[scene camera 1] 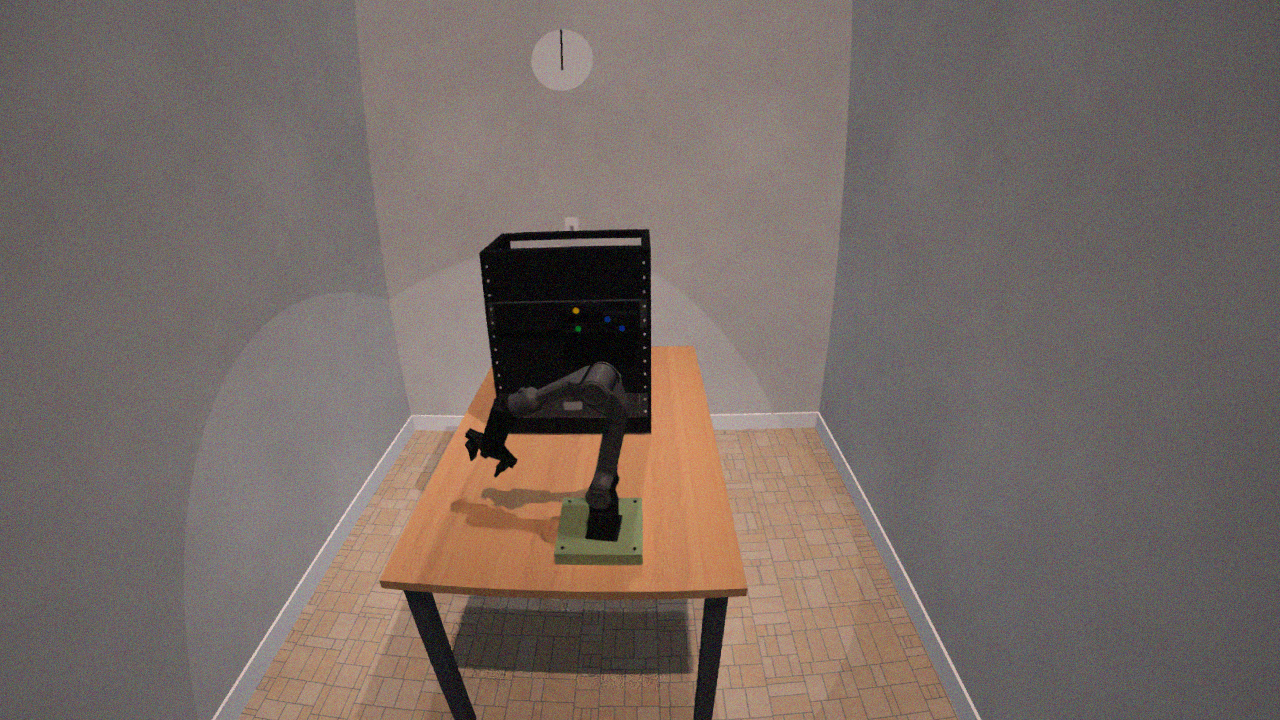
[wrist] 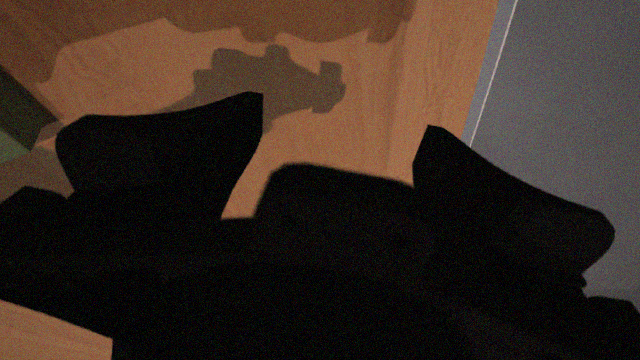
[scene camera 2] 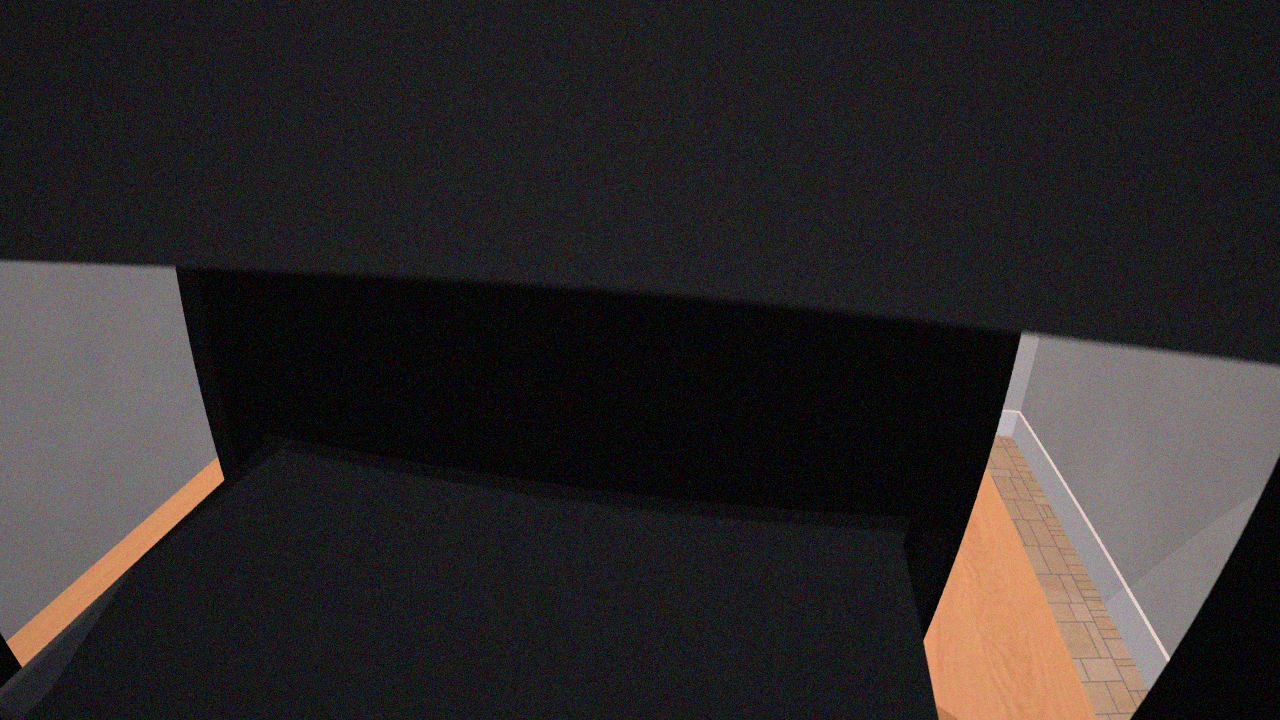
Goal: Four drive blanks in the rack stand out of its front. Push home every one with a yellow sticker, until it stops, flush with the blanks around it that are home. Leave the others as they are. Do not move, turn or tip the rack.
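The black rack [scene camera 1: 566, 274] stands upright at the back of the table. On its dark front, in the scene camera 1 view, show one yellow sticker [scene camera 1: 575, 310], a green sticker [scene camera 1: 578, 328] below it, and two blue stickers [scene camera 1: 607, 319] [scene camera 1: 622, 328] to the right. The blanks are too dark to tell how far each stands out. Scene camera 2 shows large dark surfaces and no stickers. My gripper [scene camera 1: 486, 458] [wrist: 341, 129] is open and empty, fingers spread and pointing down, above the table left of the arm's base, in front of the rack and apart from it.
The wooden table [scene camera 1: 684, 465] bears the rack and the arm's green base plate [scene camera 1: 572, 548]. The arm [scene camera 1: 612, 438] bends up from the base and reaches left, passing before the rack's lower front. A wall [wrist: 565, 100] shows beyond the table edge in the wrist view.
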